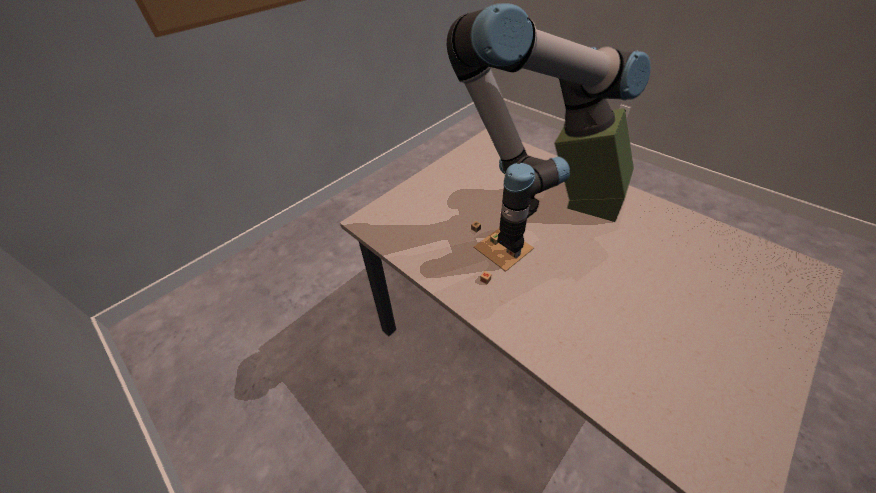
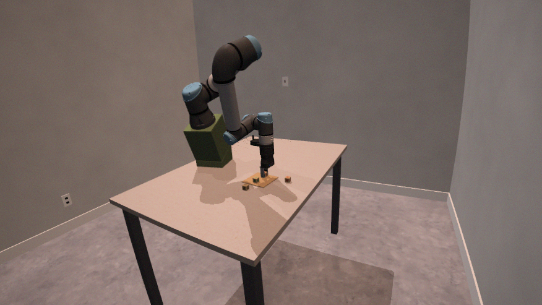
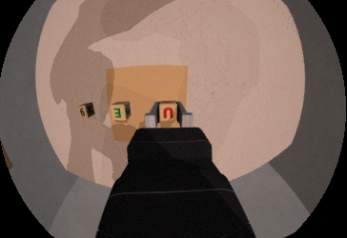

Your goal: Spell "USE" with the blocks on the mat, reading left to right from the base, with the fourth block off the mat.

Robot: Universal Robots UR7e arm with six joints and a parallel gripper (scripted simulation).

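Right now the mat is 4 cm to the right of my hand and 2 cm below it.
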